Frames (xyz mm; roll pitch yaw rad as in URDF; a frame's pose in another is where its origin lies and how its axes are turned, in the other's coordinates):
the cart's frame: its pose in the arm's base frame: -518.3 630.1 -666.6 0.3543 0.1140 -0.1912
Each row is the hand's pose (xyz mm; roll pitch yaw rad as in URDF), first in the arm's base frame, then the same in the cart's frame.
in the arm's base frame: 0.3 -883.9 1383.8 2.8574 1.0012 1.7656
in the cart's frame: 558.5 -563.5 2477.1 3.0165 1.3689 2.1272
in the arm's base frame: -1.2 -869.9 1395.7 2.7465 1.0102 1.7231
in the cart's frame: 553.0 -546.9 2483.1 2.8333 1.3806 2.0169
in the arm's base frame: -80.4 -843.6 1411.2 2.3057 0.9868 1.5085
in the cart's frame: 469.0 -534.7 2484.9 2.0287 1.3451 1.4612
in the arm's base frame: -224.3 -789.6 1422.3 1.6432 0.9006 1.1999
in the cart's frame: 317.2 -512.8 2470.2 1.1701 1.1956 0.9953
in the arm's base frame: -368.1 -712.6 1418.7 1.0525 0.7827 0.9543
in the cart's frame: 162.8 -474.9 2433.5 0.5788 1.0159 0.7899
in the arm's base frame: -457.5 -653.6 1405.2 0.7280 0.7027 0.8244
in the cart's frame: 66.0 -445.1 2396.1 0.2714 0.9015 0.7034
